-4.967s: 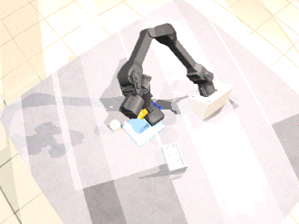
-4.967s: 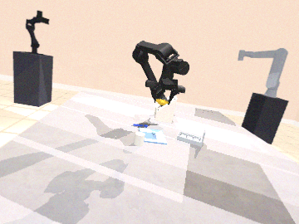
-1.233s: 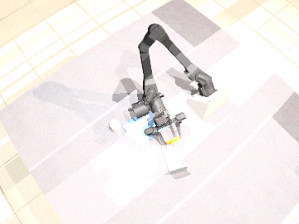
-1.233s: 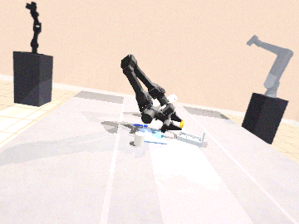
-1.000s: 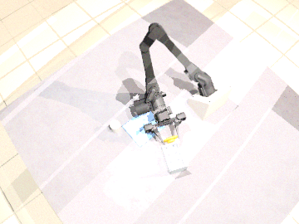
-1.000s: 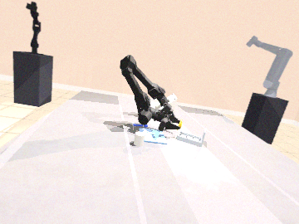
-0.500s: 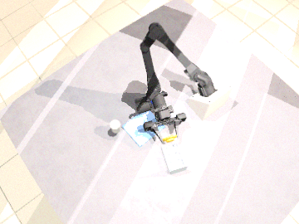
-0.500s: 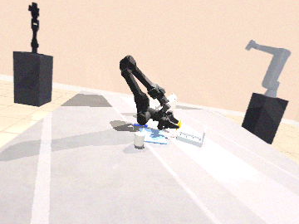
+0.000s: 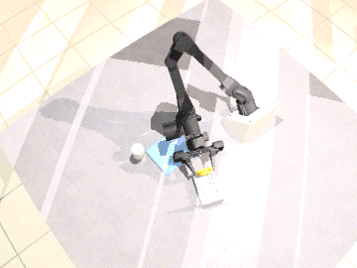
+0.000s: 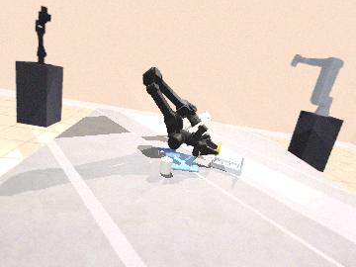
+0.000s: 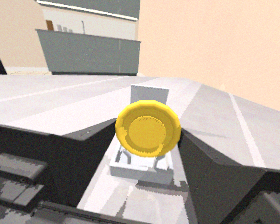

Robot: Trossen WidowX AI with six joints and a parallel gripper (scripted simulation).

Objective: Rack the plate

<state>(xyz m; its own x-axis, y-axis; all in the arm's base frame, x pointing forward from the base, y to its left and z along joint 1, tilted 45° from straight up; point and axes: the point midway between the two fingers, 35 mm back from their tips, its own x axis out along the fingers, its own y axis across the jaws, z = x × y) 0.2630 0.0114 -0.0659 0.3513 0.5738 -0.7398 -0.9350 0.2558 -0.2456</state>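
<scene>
The dish rack is 1 cm ahead of my gripper tip, 4 cm to the left of it and 4 cm below it. The rest, counted from my gripper tip: cream cup (14 cm ahead, 23 cm to the right, 4 cm below); then blue spoon (8 cm behind, 22 cm to the right, 6 cm below); then plate (1 cm to the right).
</scene>
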